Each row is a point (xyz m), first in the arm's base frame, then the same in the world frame.
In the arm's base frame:
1: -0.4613 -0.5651 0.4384
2: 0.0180 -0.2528 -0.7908
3: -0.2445 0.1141 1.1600
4: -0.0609 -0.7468 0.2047
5: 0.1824 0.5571 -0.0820
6: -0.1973 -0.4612 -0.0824
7: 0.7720 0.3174 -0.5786
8: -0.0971 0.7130 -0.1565
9: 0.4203 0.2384 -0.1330
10: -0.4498 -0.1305 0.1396
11: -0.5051 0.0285 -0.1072
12: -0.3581 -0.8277 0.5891
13: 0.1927 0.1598 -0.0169
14: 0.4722 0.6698 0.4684
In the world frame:
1: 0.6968 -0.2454 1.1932
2: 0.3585 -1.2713 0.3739
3: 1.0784 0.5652 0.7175
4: 0.9450 -0.6678 1.1040
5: 0.6574 -0.3912 -0.1930
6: 0.6101 -0.7161 0.8430
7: 0.9354 -1.1230 -0.3902
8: 0.3516 -0.2741 -0.2210
9: 0.9050 -0.6683 -0.0426
10: 0.4376 -0.2905 0.7360
11: 0.2221 -0.3951 0.5575
12: 0.9271 -0.2838 1.4119
13: 0.8017 -0.5252 0.1582
14: 1.1532 -0.0060 -0.2668

